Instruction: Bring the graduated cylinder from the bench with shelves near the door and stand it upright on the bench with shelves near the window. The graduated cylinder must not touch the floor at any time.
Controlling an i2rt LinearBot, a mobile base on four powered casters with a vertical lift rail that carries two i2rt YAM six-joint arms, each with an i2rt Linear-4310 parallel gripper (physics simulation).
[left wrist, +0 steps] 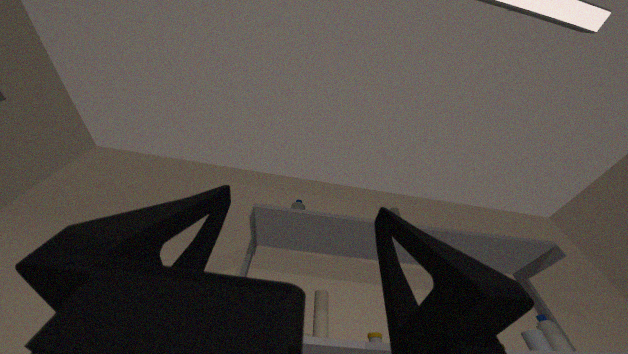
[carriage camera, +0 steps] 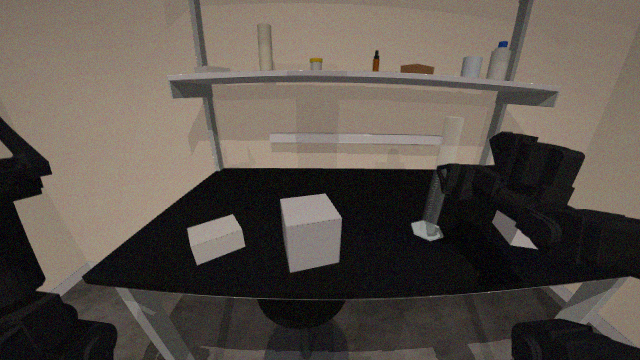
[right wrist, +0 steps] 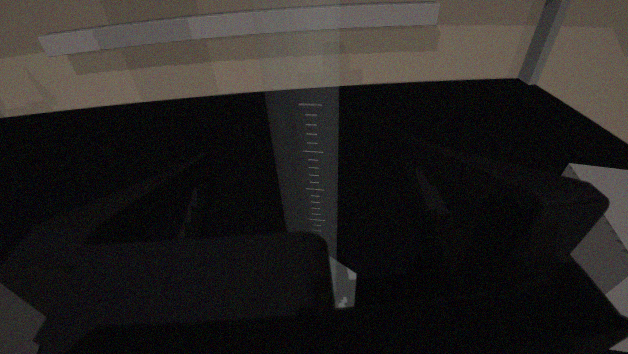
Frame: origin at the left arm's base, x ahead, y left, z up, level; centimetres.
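Where they show: left gripper, fingertip midpoint: (left wrist: 305, 204); right gripper, fingertip midpoint: (carriage camera: 455, 168) (right wrist: 310, 156).
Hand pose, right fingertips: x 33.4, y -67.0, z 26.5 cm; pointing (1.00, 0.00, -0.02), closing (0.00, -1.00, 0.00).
After its pixels a point has its place.
The clear graduated cylinder (carriage camera: 451, 142) @(x 36.0, y -66.1, z 32.3 cm) (right wrist: 312, 135) @(x 35.8, y -67.3, z 26.1 cm) stands upright on its pale hexagonal base, at the right of the black bench (carriage camera: 250, 187) @(x 68.8, y -3.9, z 4.6 cm) in the carriage view. My right gripper (carriage camera: 443, 177) (right wrist: 310, 156) @(x 33.4, y -67.0, z 26.5 cm) is open; in the right wrist view the cylinder shows between its two fingers, with no finger seen closed on it. A finger hides part of the tube in the carriage view, and the gripper body hides part of the base in the right wrist view. My left gripper (left wrist: 305, 204) @(x 4.1, y 0.1, z 43.8 cm) is open and empty, raised at the far left, tilted up. Which bench this is cannot be told.
A white cube (carriage camera: 312, 235) @(x 24.4, y -32.6, z 14.3 cm) and a low white box (carriage camera: 216, 240) @(x 27.6, y -9.0, z 9.7 cm) stand left of the cylinder. Another white box (carriage camera: 510, 231) @(x 32.1, y -89.8, z 7.8 cm) is partly behind the right arm. A shelf (carriage camera: 350, 77) @(x 66.9, y -45.0, z 48.4 cm) above holds bottles and jars. A round dark stool (carriage camera: 302, 312) @(x 29.3, y -28.9, z -20.8 cm) is under the bench.
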